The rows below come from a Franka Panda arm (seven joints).
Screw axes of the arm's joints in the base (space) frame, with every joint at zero. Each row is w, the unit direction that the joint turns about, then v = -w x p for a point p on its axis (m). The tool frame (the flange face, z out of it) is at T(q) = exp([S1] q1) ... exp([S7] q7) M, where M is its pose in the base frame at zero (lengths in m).
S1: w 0 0 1 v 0 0 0
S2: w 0 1 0 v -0.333 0 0
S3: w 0 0 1 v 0 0 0
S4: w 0 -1 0 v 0.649 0 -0.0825
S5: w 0 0 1 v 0 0 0
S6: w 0 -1 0 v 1.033 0 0
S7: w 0 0 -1 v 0 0.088 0
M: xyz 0.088 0 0.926 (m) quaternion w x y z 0 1 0 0
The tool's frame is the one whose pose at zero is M.
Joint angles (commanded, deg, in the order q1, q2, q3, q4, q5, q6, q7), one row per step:
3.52, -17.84, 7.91, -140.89, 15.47, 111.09, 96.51
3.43, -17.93, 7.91, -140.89, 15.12, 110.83, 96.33
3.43, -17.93, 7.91, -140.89, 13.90, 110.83, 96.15
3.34, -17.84, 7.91, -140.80, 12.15, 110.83, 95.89
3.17, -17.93, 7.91, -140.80, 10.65, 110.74, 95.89
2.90, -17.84, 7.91, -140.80, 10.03, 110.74, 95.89
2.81, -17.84, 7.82, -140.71, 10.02, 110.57, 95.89
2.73, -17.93, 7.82, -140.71, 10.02, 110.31, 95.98
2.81, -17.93, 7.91, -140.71, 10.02, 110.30, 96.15
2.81, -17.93, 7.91, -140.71, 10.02, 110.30, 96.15
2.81, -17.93, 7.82, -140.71, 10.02, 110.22, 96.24
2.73, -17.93, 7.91, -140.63, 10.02, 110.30, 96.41
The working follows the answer.
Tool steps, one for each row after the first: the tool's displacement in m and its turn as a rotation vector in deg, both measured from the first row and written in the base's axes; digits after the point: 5 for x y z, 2 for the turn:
-0.00049, -0.00102, 0.00029, -0.25, 0.09, 0.32
-0.00041, -0.00246, 0.00004, -1.22, -0.11, 1.16
0.00037, -0.00505, -0.00023, -2.60, -0.37, 2.28
0.00050, -0.00804, 0.00009, -3.84, -0.57, 2.94
0.00109, -0.01067, -0.00063, -4.36, -0.55, 3.01
0.00139, -0.01186, -0.00011, -4.34, -0.46, 2.86
0.00086, -0.01245, 0.00025, -4.37, -0.28, 2.73
0.00058, -0.01125, 0.00020, -4.44, -0.26, 2.73
0.00058, -0.01125, 0.00020, -4.44, -0.26, 2.73
0.00054, -0.01189, 0.00015, -4.44, -0.16, 2.57
0.00106, -0.01172, 0.00080, -4.49, -0.30, 2.40

Tool pose at each row, in the base's axes (x y z in m, rotation vector in deg; rounded; the steps above come from the unrounded poses):
0.40234, 0.09985, 0.39599, 120.92, -127.04, -24.96
0.40186, 0.09883, 0.39628, 121.06, -126.55, -24.72
0.40193, 0.09739, 0.39603, 121.56, -125.44, -23.33
0.40272, 0.09480, 0.39576, 122.16, -123.93, -21.38
0.40284, 0.09181, 0.39608, 122.30, -122.93, -19.69
0.40343, 0.08918, 0.39536, 122.09, -122.70, -19.10
0.40374, 0.08799, 0.39588, 121.90, -122.84, -19.22
0.40320, 0.08741, 0.39624, 121.63, -122.89, -19.36
0.40292, 0.08860, 0.39620, 121.58, -122.86, -19.30
0.40292, 0.08860, 0.39620, 121.58, -122.86, -19.30
0.40288, 0.08796, 0.39614, 121.36, -122.99, -19.41
0.40340, 0.08813, 0.39680, 121.27, -123.25, -19.23

